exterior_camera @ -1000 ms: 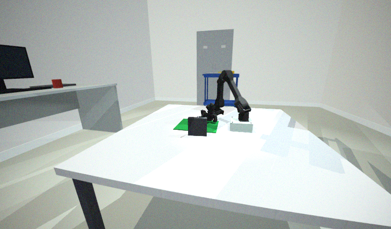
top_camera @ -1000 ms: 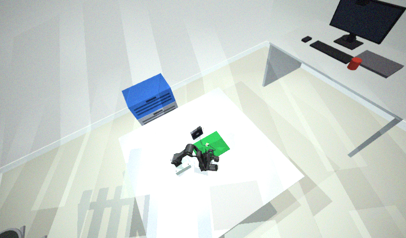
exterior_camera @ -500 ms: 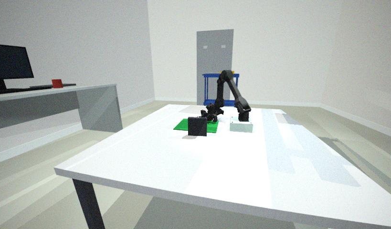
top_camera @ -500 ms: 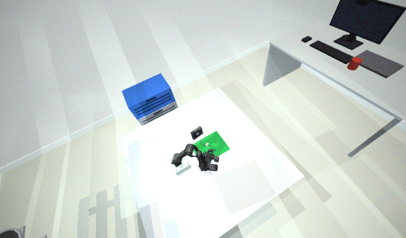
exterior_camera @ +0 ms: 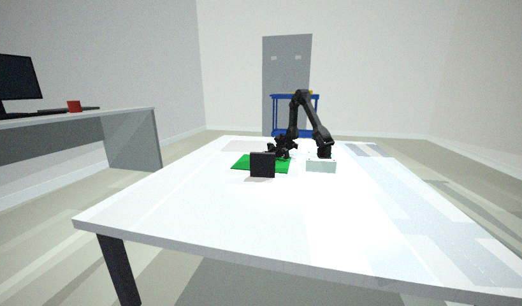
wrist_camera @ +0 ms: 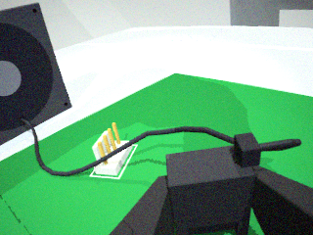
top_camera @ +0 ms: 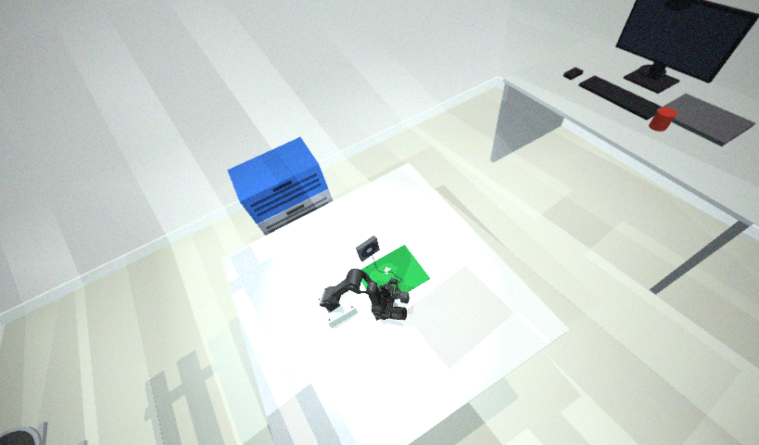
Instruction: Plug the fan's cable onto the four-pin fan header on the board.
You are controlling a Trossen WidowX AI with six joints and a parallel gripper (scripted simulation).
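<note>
My gripper tip is 1 cm above the dark grey plug. From my gripper tip the other things lie so: green board 5 cm below, 4 cm to the left, 2 cm ahead; black fan 21 cm to the left, 3 cm above, 1 cm behind; four-pin fan header 8 cm to the left, 3 cm below, 1 cm ahead.
</note>
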